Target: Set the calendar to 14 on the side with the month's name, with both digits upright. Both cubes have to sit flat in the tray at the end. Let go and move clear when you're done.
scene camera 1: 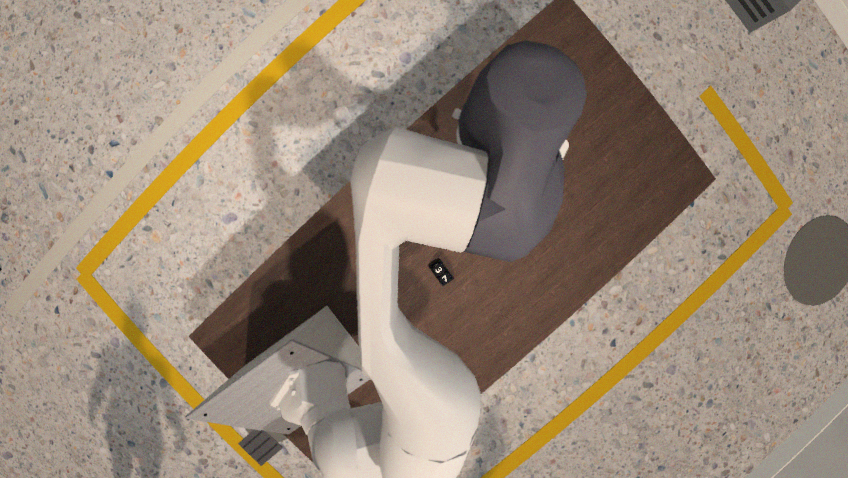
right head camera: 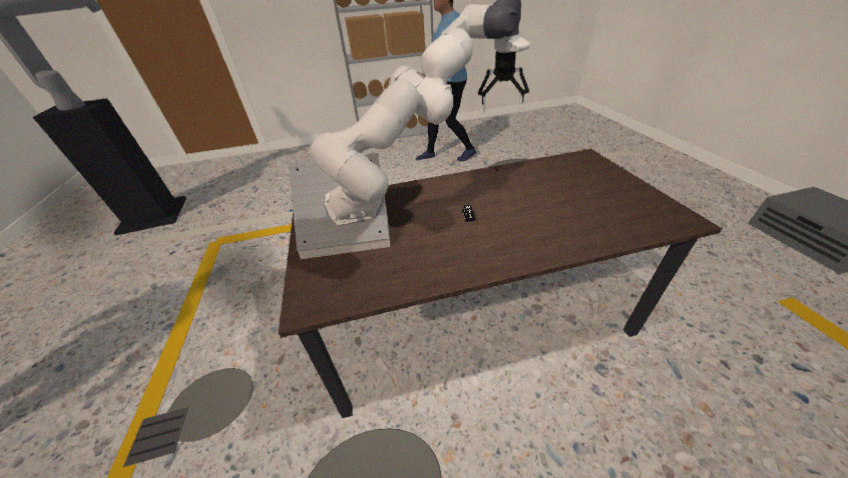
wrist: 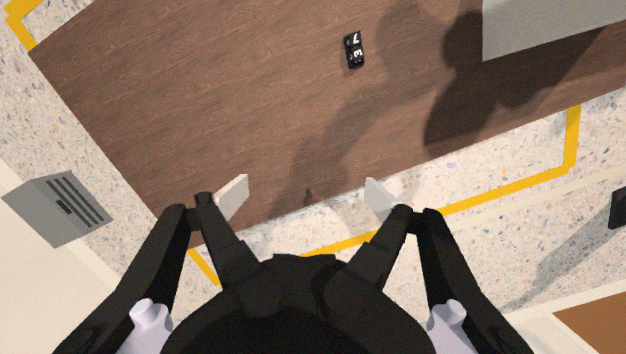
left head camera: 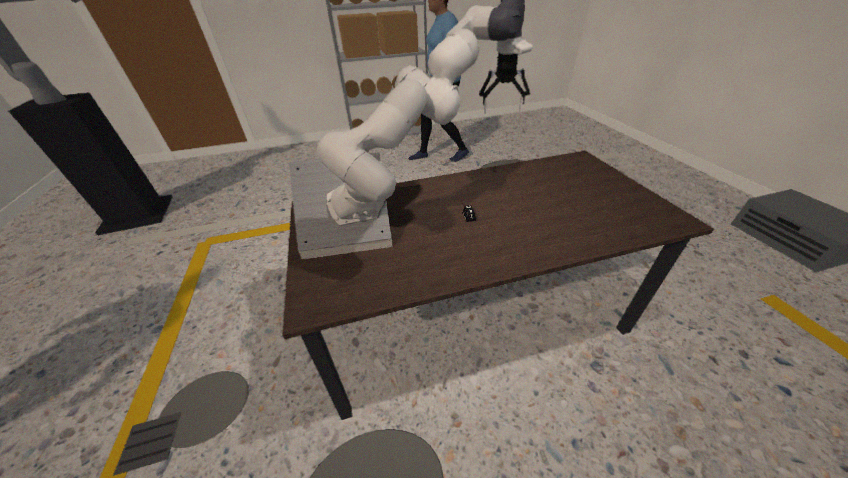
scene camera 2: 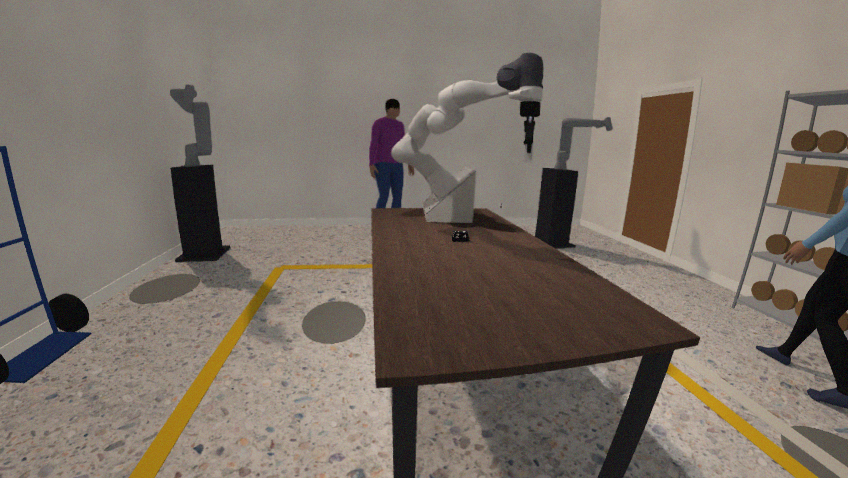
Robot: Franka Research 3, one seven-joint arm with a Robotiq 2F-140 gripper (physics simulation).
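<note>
The small black calendar (left head camera: 469,213) (right head camera: 467,213) (scene camera 1: 441,271) (scene camera 2: 460,235) (wrist: 354,49) lies on the table with its two cubes side by side in the tray. In scene camera 1 and the wrist view the upper faces seem to read 3 and 7. In scene camera 2 the side facing that camera seems to read 2 and 4. The month's name is too small to make out, and whether each cube is fully flat cannot be told. My gripper (left head camera: 502,105) (right head camera: 503,102) (scene camera 2: 529,155) (wrist: 307,186) is open and empty, high above and well apart from the calendar.
The brown table (left head camera: 552,237) (right head camera: 552,237) (scene camera 1: 617,178) (scene camera 2: 486,308) (wrist: 225,100) carries the arm's grey base plate (left head camera: 350,240) (right head camera: 350,240) near one end. A person in blue (left head camera: 442,35) and a shelf rack (scene camera 2: 763,204) stand beyond the table's long side.
</note>
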